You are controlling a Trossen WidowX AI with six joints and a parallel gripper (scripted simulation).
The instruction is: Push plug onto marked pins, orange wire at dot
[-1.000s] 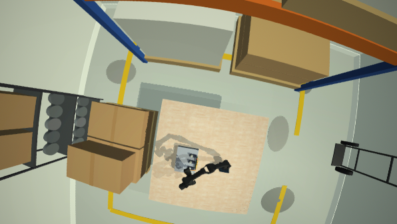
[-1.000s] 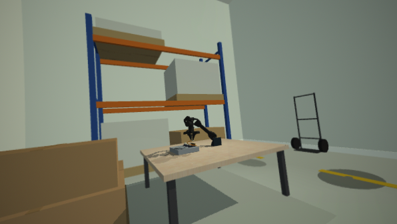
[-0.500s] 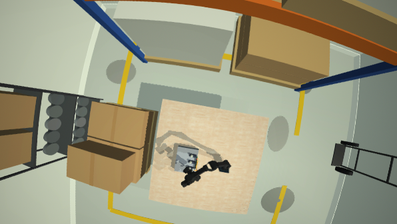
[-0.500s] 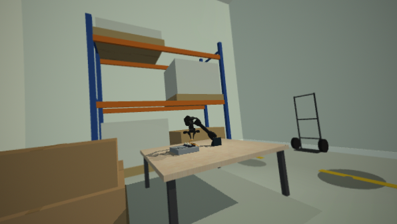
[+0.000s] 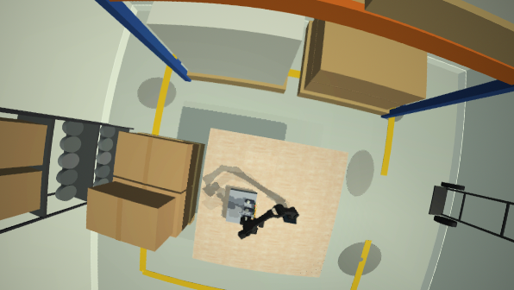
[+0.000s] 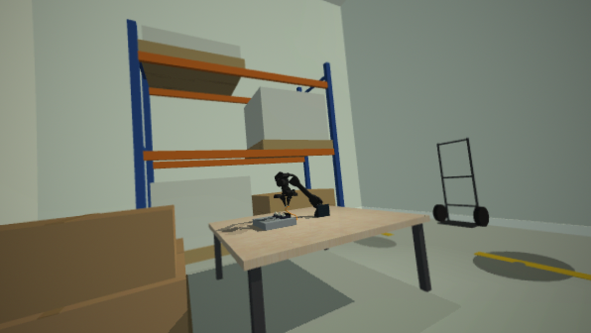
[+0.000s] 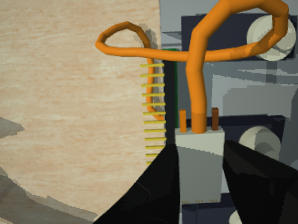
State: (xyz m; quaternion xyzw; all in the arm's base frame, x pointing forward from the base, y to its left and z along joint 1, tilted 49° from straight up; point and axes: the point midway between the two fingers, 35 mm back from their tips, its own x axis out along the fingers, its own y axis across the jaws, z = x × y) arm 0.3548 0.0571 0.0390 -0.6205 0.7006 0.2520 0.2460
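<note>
Now: gripper tip 8 cm to the left of the red band, 5 cm above it and 1 cm past it. Round my gripper tip: grey printed holder (15 cm ahead, 10 cm below, 4 cm to the right).
</note>
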